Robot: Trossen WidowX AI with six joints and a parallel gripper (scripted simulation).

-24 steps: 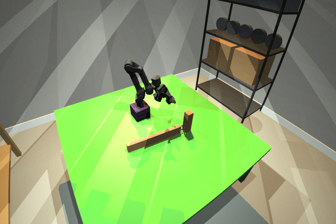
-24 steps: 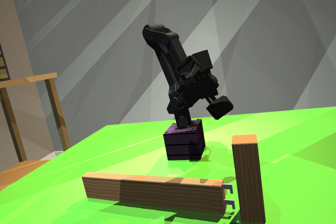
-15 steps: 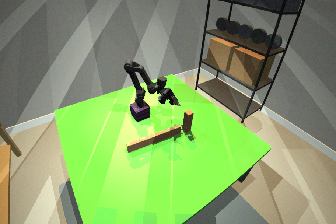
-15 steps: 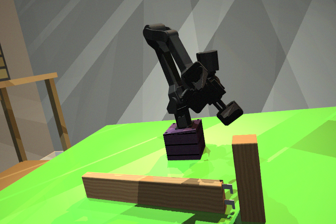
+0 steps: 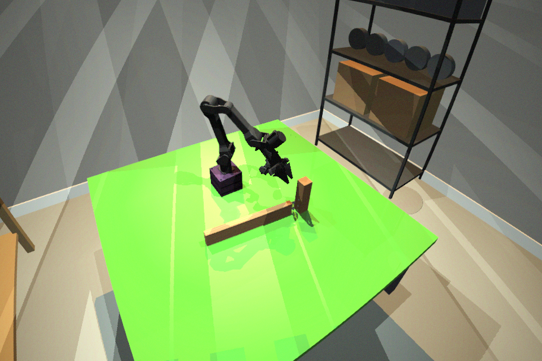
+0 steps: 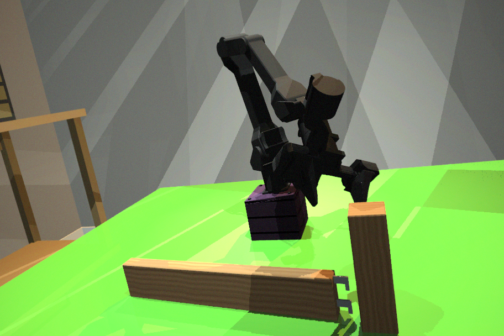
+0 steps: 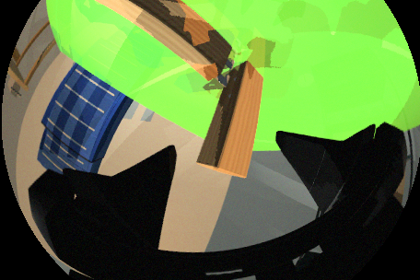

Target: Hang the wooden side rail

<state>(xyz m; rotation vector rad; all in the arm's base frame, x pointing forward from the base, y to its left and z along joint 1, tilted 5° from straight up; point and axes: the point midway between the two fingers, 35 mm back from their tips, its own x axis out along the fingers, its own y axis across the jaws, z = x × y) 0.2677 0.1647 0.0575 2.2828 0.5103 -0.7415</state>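
Right now my gripper tip is 5 cm short of the headboard post, 4 cm to the right of it and 8 cm above it.
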